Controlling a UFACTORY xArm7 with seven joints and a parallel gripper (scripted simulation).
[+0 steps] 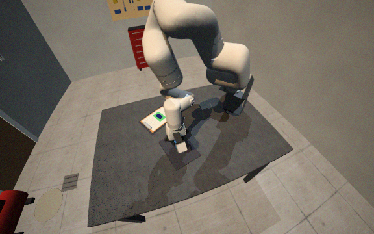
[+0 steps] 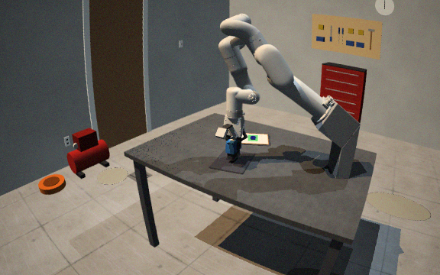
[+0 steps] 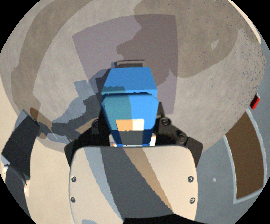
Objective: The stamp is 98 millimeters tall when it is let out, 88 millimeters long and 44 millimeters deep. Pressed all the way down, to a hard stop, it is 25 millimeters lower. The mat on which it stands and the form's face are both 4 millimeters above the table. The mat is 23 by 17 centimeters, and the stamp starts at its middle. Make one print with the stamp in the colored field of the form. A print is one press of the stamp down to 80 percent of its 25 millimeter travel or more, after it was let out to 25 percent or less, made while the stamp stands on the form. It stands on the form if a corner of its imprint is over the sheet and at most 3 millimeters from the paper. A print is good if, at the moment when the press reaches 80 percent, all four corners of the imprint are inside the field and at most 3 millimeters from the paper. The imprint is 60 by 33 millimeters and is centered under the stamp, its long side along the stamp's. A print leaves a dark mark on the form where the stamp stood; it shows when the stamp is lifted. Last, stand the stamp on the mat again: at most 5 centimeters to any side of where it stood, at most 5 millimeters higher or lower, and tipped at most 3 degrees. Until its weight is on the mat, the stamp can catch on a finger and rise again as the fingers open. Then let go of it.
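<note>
My gripper is now 9 cm above the mat. The rest, counted from my hand: blue stamp: 2 cm below; form: 27 cm to the right, 14 cm ahead, 8 cm below.
</note>
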